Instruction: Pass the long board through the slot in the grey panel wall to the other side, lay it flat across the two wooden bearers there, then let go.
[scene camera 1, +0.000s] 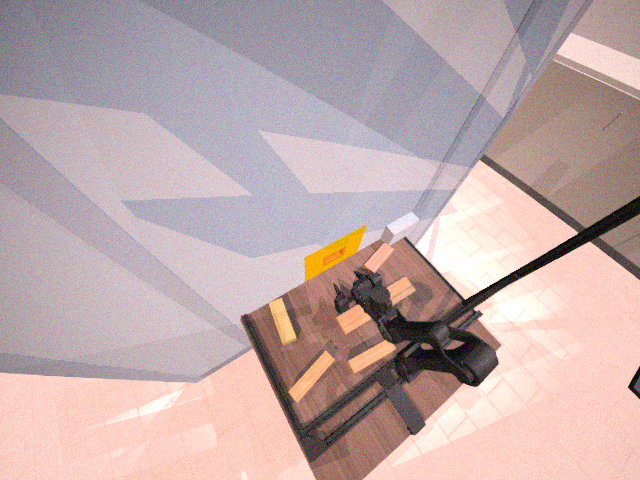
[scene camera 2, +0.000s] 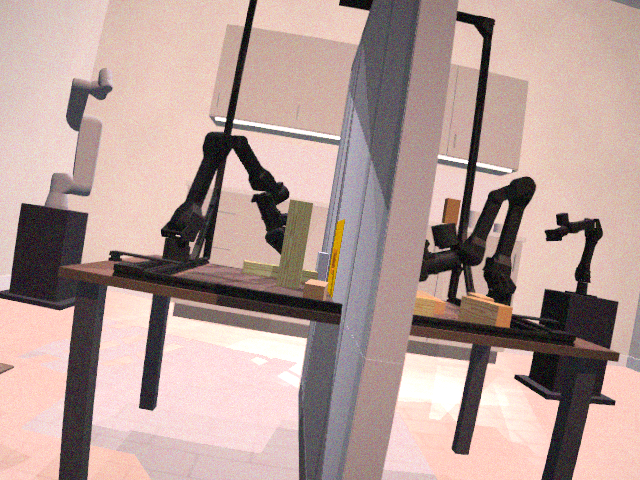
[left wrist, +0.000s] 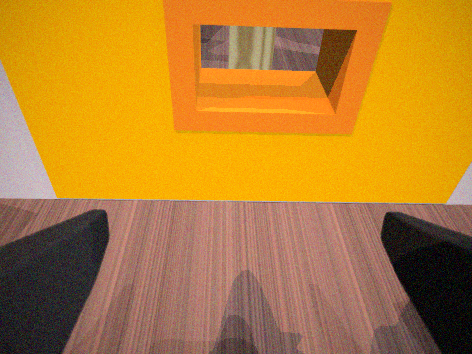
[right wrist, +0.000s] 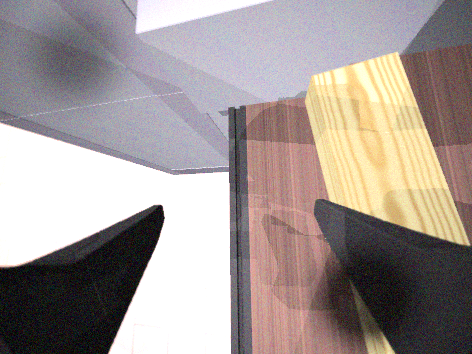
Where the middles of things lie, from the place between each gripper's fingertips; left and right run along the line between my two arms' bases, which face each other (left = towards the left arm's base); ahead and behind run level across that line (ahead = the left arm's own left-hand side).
The orange-framed slot (left wrist: 327, 101) lies 340 mm ahead of my right hand, 170 mm to the left of it and 10 mm above it.
I see the orange-framed slot 1 cm behind my left hand, 11 cm to the right of it and 1 cm above it.
